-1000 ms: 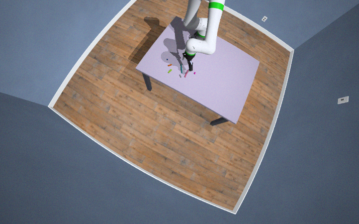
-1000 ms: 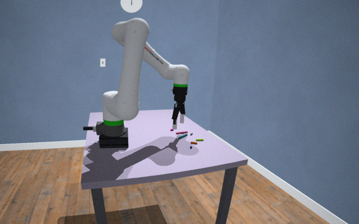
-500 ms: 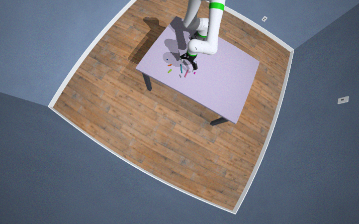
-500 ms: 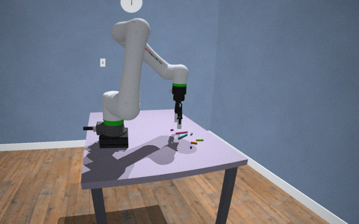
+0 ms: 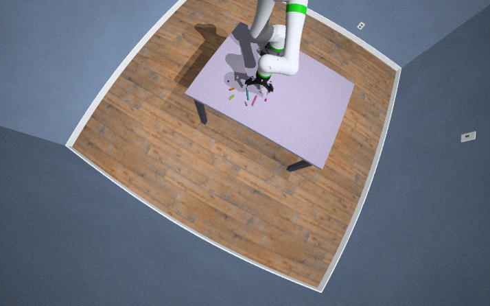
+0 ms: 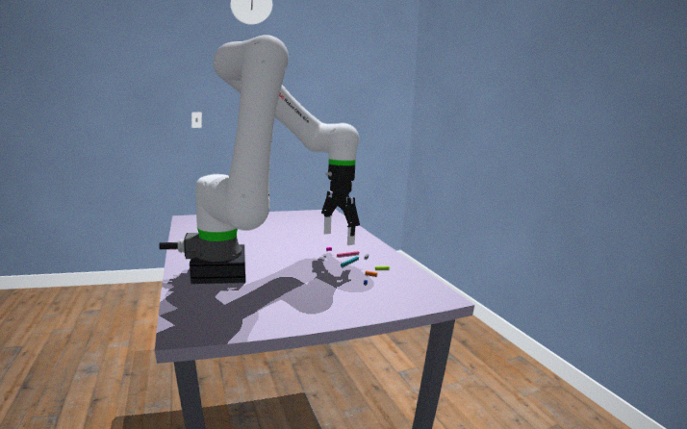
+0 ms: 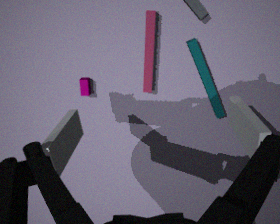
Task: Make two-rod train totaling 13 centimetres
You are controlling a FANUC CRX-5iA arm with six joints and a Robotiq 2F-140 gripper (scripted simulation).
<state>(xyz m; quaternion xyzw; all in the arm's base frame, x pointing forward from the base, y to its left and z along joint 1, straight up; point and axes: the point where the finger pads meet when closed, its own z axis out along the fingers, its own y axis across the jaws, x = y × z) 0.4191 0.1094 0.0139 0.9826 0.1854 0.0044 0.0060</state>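
The orange rod is 70 mm ahead of my hand, 170 mm to the right of it and 70 mm below it. Round my hand: pink rod: 40 mm ahead, 20 mm to the left, 70 mm below; magenta rod: 10 mm behind, 80 mm to the left, 70 mm below; turquoise rod: 30 mm ahead, 60 mm to the right, 70 mm below.
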